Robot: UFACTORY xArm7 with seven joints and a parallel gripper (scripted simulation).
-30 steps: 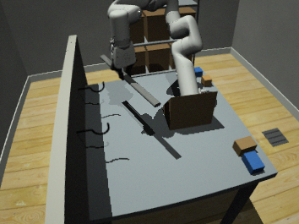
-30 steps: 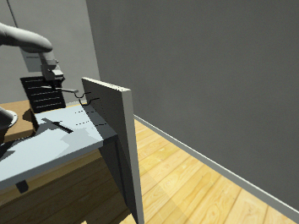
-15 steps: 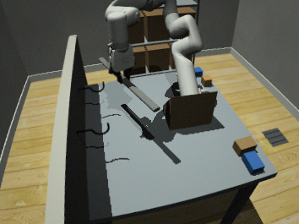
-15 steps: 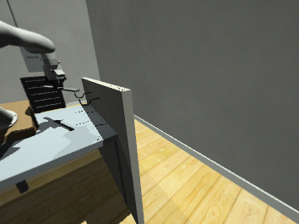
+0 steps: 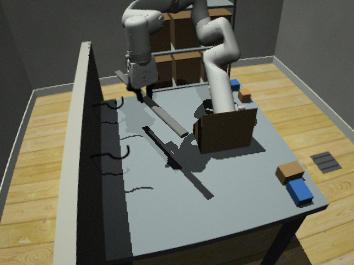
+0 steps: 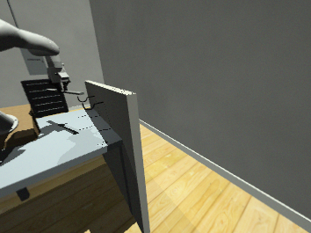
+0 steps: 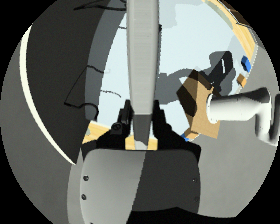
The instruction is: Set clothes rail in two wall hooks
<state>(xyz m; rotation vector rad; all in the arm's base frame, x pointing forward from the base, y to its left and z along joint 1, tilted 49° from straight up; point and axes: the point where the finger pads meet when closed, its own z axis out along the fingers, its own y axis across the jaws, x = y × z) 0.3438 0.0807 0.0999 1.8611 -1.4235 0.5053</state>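
Now: the clothes rail 10 mm below my hand. Also, from my hand: wall panel 250 mm ahead, 10 mm to the right, 520 mm below; brown block 490 mm behind, 320 mm to the left, 270 mm below.
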